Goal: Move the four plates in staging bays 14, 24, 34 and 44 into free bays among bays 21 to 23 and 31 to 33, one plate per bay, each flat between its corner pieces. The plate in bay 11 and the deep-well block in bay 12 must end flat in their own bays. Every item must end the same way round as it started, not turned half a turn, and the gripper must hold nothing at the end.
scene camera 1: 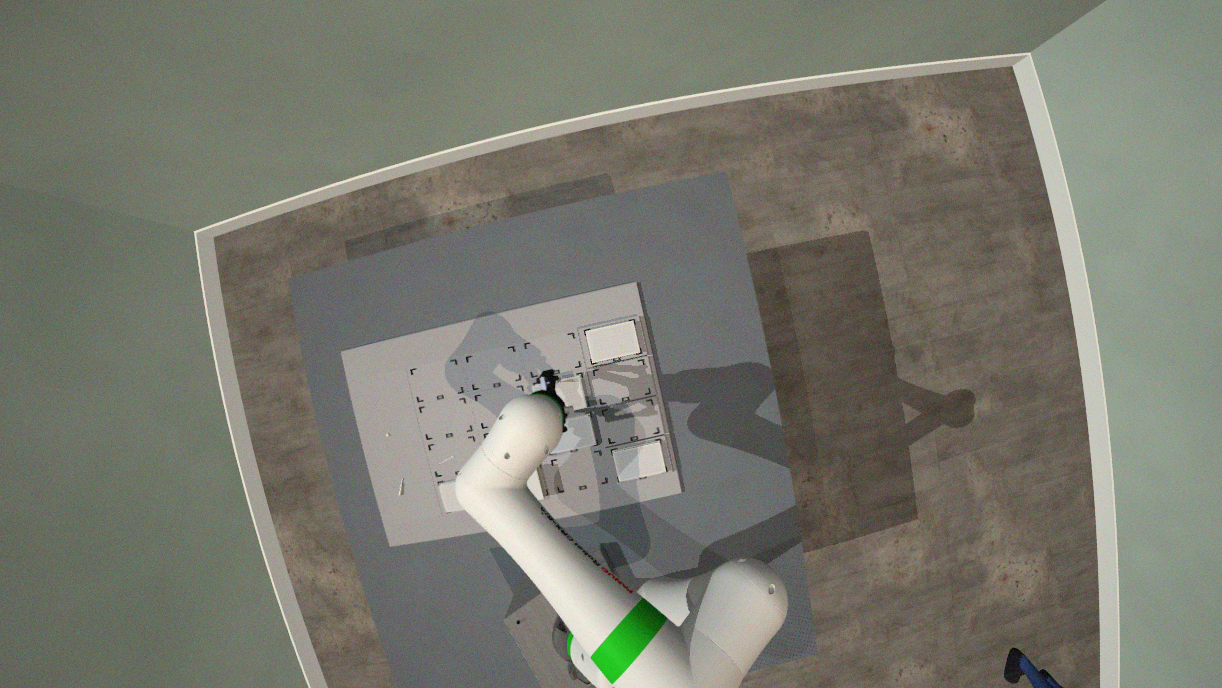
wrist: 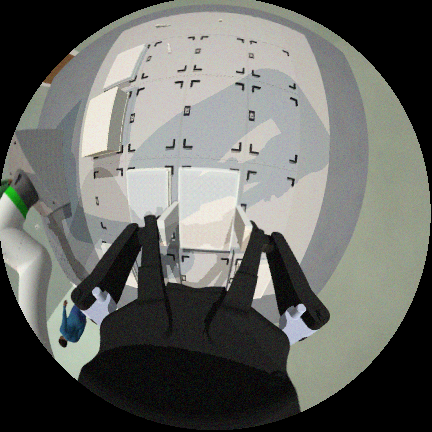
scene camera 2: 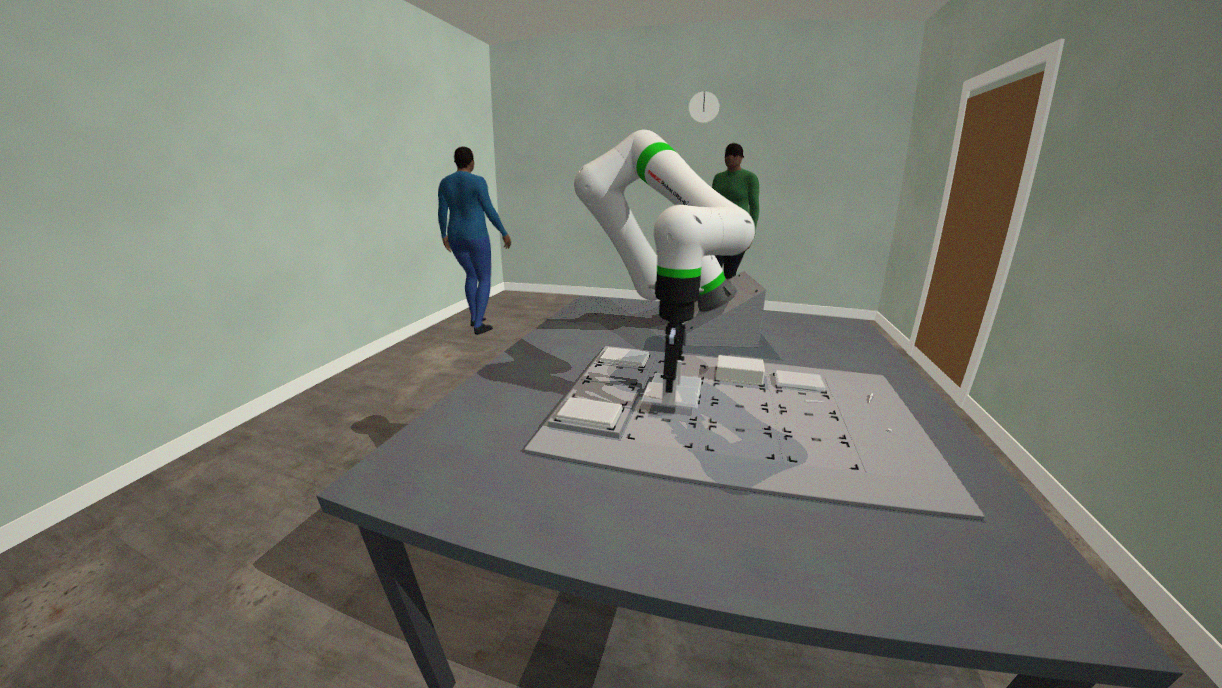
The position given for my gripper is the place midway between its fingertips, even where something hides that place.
I see my gripper [scene camera 2: 671,395], a deep-well block [scene camera 2: 731,369], a plate [scene camera 2: 788,380] and a plate [scene camera 2: 687,397].
The deep-well block is seen too in the wrist view [wrist: 103,128]. My gripper is seen too in the wrist view [wrist: 206,212].
